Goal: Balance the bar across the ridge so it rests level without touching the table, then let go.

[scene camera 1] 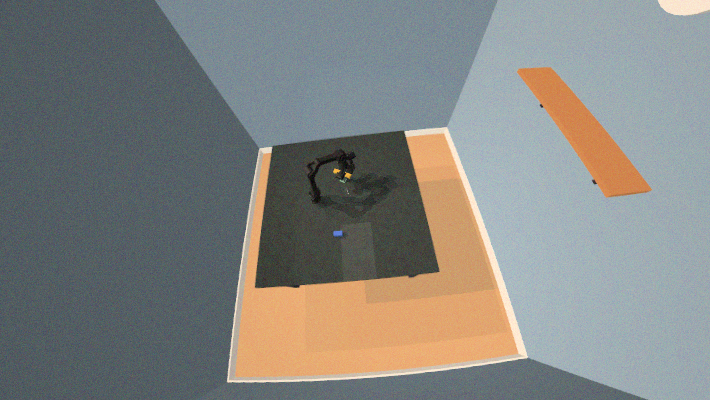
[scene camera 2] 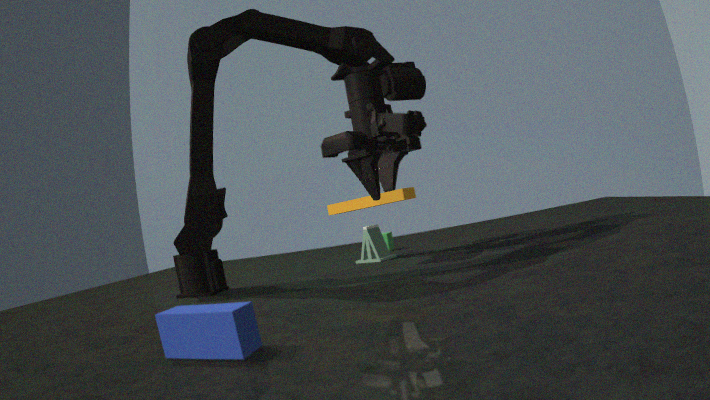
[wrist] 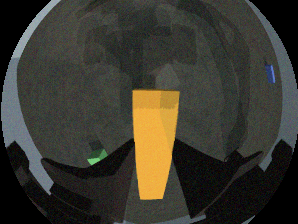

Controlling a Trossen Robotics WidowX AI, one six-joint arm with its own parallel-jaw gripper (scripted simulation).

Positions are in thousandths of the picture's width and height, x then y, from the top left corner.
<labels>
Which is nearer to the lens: the orange bar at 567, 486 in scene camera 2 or the blue block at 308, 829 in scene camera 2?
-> The blue block.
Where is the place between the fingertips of the gripper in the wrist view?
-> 515, 641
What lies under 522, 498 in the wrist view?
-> An orange bar.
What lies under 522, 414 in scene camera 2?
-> The gripper.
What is the gripper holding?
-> An orange bar.
</labels>
